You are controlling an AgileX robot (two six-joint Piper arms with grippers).
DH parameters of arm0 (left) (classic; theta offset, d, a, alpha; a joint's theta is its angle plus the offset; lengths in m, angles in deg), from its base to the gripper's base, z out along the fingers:
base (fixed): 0 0 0 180
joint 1: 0 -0.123 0 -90
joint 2: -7.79 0 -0.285 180
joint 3: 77.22 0 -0.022 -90
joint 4: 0 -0.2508 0 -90
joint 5: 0 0 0.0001 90
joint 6: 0 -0.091 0 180
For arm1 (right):
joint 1: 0 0.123 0 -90
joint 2: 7.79 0 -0.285 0
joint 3: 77.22 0 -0.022 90
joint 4: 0 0.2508 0 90
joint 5: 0 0 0.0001 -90
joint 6: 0 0.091 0 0
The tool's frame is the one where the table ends.
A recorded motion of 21 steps. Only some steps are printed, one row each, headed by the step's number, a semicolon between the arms.
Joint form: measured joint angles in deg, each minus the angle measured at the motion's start. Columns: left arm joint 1, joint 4, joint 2, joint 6, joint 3, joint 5; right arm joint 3, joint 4, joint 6, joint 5, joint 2, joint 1.
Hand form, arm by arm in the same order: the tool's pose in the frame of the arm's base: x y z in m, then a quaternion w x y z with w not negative. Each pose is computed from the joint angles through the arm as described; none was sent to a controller.
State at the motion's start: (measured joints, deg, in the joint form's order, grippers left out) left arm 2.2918 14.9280 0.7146 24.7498 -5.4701 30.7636; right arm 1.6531 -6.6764 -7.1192 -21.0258 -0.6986 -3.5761
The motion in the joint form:
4: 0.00 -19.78 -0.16 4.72 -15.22 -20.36; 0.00 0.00 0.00 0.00 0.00 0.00
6: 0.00 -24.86 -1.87 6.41 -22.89 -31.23; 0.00 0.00 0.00 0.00 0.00 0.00
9: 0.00 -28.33 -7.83 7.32 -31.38 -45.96; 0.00 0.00 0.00 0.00 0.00 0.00
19: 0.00 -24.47 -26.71 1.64 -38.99 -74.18; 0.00 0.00 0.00 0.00 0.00 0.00
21: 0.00 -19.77 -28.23 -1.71 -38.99 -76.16; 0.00 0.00 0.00 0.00 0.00 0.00
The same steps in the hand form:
4: 0.0056 -0.0016 0.3437 0.86789 -0.08060 0.44206 -0.21180; 0.0525 -0.0071 0.1713 0.58672 -0.05605 0.80109 -0.10426
6: -0.0036 0.0003 0.3673 0.85523 -0.08069 0.48010 -0.17769; 0.0525 -0.0071 0.1713 0.58672 -0.05605 0.80109 -0.10426
9: 0.0038 0.0054 0.3881 0.80739 -0.10859 0.56404 -0.13489; 0.0525 -0.0071 0.1713 0.58672 -0.05605 0.80109 -0.10426
19: 0.0700 0.0076 0.3711 0.57423 -0.15406 0.80162 -0.06270; 0.0525 -0.0071 0.1713 0.58672 -0.05605 0.80109 -0.10426
21: 0.0754 0.0025 0.3657 0.54383 -0.14226 0.82320 -0.07976; 0.0525 -0.0071 0.1713 0.58672 -0.05605 0.80109 -0.10426

